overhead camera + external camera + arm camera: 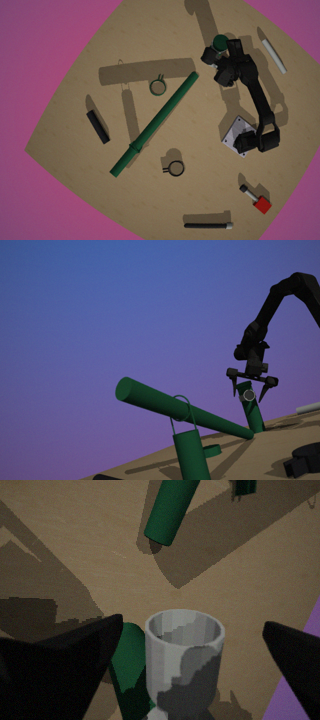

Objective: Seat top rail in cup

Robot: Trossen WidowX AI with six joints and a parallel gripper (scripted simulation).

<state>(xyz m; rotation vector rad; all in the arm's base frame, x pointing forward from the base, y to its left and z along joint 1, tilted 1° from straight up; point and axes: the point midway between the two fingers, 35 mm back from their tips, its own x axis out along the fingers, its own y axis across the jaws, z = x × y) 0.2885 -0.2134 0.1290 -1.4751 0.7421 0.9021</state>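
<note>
Now: gripper tip 30 mm to the left of the rail-end cup, 10 mm below it and 10 mm past it. Also, from my gripper tip: short green post 440 mm to the left, 100 mm ahead, 30 mm below; then black cylinder 450 mm to the left, 290 mm ahead, 120 mm below; then white tube 290 mm behind, 260 mm to the right, 120 mm below.
</note>
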